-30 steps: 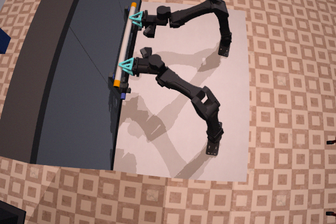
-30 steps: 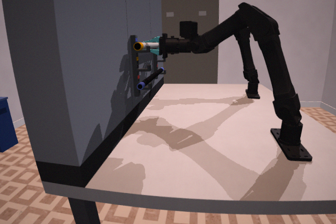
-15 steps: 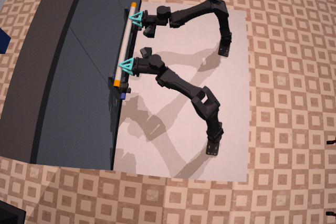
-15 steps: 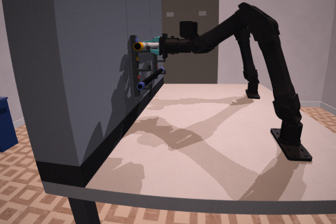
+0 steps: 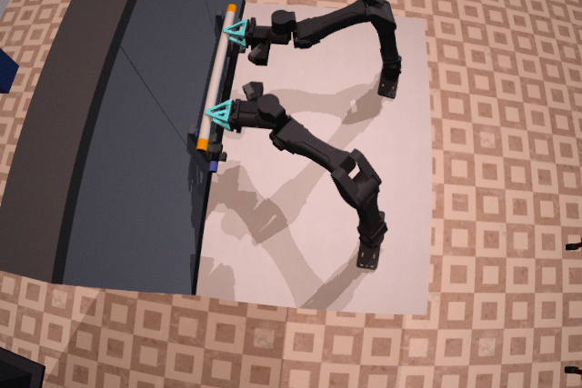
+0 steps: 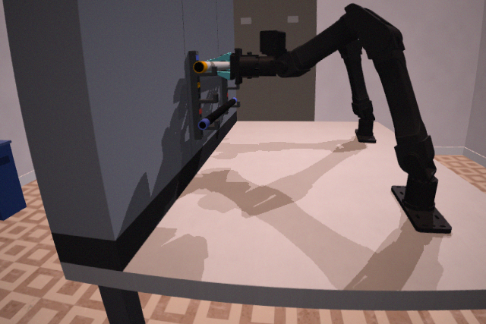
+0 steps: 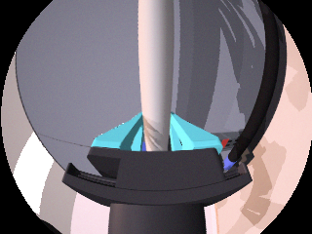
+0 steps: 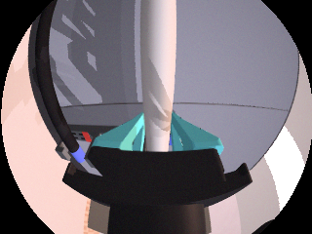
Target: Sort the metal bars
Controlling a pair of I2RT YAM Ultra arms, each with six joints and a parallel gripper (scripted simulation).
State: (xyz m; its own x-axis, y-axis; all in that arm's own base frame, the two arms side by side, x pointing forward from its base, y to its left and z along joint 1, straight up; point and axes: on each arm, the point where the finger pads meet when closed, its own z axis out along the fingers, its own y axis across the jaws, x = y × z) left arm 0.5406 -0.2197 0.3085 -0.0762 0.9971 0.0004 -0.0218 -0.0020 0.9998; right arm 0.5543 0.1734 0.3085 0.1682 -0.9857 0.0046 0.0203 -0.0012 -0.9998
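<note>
The pale metal bar lies 14 cm to the left of my right hand and 1 cm behind it. Round my right hand: dark metal bar 16 cm to the left, 15 cm below, 2 cm behind; then tall grey wall panel 21 cm to the left, 12 cm above, 8 cm ahead.
Now: left hand 14 cm to the left of the pale metal bar and 2 cm short of it. Also, from my left hand: dark metal bar 15 cm below, 13 cm to the right, 1 cm ahead; then tall grey wall panel 12 cm above, 11 cm ahead, 8 cm to the right.
</note>
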